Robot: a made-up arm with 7 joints.
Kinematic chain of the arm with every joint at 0, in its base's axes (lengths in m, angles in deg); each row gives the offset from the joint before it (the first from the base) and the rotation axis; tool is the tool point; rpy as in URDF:
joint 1: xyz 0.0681 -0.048 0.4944 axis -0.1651 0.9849 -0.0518
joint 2: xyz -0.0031 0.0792 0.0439 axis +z
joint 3: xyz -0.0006 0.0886 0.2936 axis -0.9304 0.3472 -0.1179
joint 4: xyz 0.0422 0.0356 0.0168 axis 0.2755 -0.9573 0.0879
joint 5: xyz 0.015 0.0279 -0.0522 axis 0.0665 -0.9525 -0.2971
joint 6: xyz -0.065 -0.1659 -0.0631 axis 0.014 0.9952 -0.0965
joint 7: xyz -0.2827 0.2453 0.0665 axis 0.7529 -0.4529 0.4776
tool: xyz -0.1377 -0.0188 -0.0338 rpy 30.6 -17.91 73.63
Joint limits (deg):
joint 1: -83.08..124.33
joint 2: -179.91..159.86
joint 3: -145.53..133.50
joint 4: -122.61..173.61
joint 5: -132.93..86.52
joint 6: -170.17..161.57
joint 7: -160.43..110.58
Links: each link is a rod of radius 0.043 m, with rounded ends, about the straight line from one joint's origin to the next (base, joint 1, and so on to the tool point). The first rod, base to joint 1, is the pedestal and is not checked.
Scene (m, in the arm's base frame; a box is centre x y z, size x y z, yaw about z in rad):
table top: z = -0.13
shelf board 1: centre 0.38 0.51 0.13 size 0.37 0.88 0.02 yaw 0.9
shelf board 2: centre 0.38 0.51 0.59 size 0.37 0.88 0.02 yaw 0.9
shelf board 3: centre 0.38 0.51 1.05 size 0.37 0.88 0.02 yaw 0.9
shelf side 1: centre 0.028 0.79 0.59 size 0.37 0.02 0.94 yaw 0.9
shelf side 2: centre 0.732 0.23 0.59 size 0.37 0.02 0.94 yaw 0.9
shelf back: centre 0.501 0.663 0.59 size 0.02 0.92 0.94 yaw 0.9
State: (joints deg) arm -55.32 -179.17 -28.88 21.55 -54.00 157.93 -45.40
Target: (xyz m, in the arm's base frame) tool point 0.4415 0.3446 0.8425
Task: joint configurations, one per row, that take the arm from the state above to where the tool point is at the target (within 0.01 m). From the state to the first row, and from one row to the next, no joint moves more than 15 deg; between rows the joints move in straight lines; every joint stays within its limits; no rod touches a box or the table.
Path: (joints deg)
1: -45.84 -179.32 -40.98 33.96 -43.83 147.53 -43.43
2: -36.37 -179.47 -53.08 46.37 -33.66 137.14 -41.46
3: -26.89 -179.61 -65.18 58.79 -23.49 126.74 -39.48
4: -17.41 -179.76 -77.28 71.20 -13.32 116.35 -37.51
5: -7.94 -179.91 -89.38 83.61 -3.15 105.95 -35.54
6: 3.61 -179.91 -89.90 80.29 -7.88 111.65 -37.46
7: 15.15 -179.91 -90.42 76.98 -12.60 117.35 -39.38
8: 26.70 -179.91 -90.94 73.66 -17.33 123.05 -41.30
9: 38.25 -179.91 -91.47 70.34 -22.06 128.75 -43.22

